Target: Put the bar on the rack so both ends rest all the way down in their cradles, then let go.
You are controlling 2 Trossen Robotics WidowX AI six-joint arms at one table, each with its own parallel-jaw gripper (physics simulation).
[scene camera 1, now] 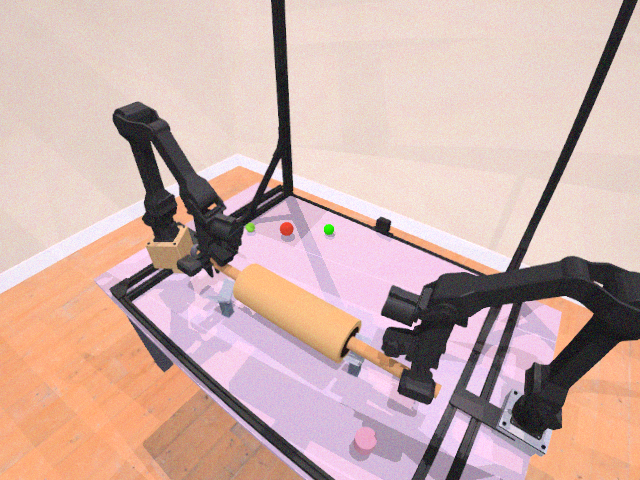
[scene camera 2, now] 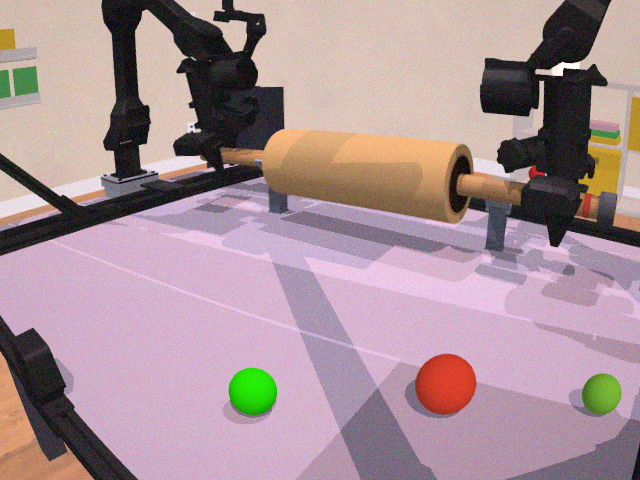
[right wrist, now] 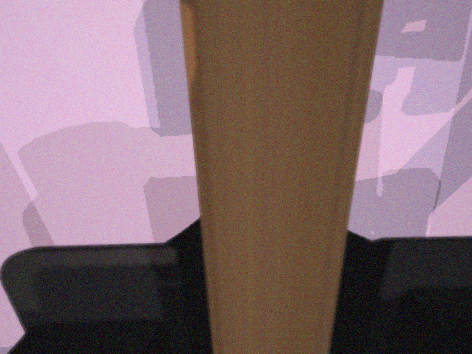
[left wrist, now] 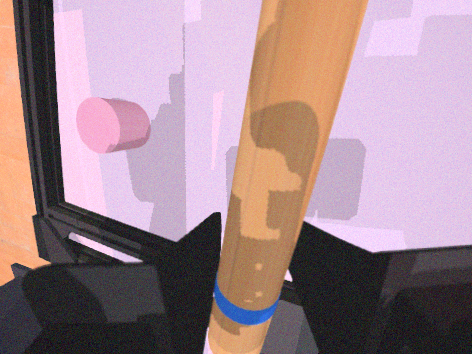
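Where they show: left gripper, fingertip midpoint: (scene camera 2: 226,169) (left wrist: 248,218); right gripper, fingertip midpoint: (scene camera 1: 214,275) (scene camera 2: 556,243); left arm's base, origin of the base link: (scene camera 1: 528,418) (scene camera 2: 128,174); right arm's base, origin of the base link: (scene camera 1: 166,235).
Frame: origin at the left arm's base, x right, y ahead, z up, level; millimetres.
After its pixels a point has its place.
The bar, a thick tan roller with thin wooden ends (scene camera 1: 297,312) {x -140, y 508, z 98 mm} (scene camera 2: 361,173) {x -64, y 579, z 63 mm} (left wrist: 295,60) {x -96, y 306, z 63 mm} (right wrist: 280,125), is held above the table. The rack's grey posts (scene camera 1: 226,308) {x -194, y 718, z -4 mm} (scene camera 2: 496,229) {x -175, y 735, z -10 mm} stand under it, near the roller's ends. In scene camera 1 the bar's left end passes above and behind its cradle, apart from it; whether the other end touches its cradle is hidden. My left gripper (scene camera 1: 416,382) {x -98, y 235, z 18 mm} (scene camera 2: 209,155) (left wrist: 248,218) {x -98, y 235, z 18 mm} is shut on the bar near the blue band, the bar slanting between its fingers. My right gripper (scene camera 1: 204,266) (scene camera 2: 553,206) (right wrist: 252,205) {x -141, y 835, z 4 mm} is shut on the opposite end.
A pink cylinder (scene camera 1: 364,440) {x -237, y 254, z -5 mm} (left wrist: 112,125) {x -216, y 259, z -5 mm} stands at the table's front. A red ball (scene camera 1: 286,228) {x 157, y 833, z -2 mm} (scene camera 2: 445,383) {x 187, y 852, z -3 mm}, a bright green ball (scene camera 1: 328,229) {x 253, y 726, z -12 mm} (scene camera 2: 252,391) {x 275, y 745, z -11 mm} and a smaller green ball (scene camera 1: 250,227) {x 93, y 947, z -15 mm} (scene camera 2: 601,393) {x 115, y 958, z -15 mm} lie beyond the bar in scene camera 1. Black rails edge the table.
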